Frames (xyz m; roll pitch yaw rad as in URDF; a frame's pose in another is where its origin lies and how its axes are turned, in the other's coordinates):
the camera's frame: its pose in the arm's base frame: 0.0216 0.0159 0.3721 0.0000 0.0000 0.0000
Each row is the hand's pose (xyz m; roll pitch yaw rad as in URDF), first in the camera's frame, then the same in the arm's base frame.
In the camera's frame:
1: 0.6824 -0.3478 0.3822 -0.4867 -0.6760 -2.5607
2: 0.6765 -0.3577 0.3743 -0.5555 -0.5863 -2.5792
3: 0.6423 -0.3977 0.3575 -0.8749 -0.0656 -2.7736
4: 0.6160 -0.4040 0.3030 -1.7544 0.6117 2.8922
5: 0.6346 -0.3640 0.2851 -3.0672 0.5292 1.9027
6: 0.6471 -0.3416 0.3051 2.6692 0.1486 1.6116
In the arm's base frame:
1: 0.7040 -0.3319 0.7543 -0.4867 -0.6760 -2.5607
2: 0.6981 -0.3418 0.7464 -0.5555 -0.5863 -2.5792
3: 0.6639 -0.3818 0.7296 -0.8749 -0.0656 -2.7736
4: 0.6376 -0.3881 0.6751 -1.7544 0.6117 2.8922
5: 0.6562 -0.3481 0.6572 -3.0672 0.5292 1.9027
6: 0.6687 -0.3257 0.6772 2.6692 0.1486 1.6116

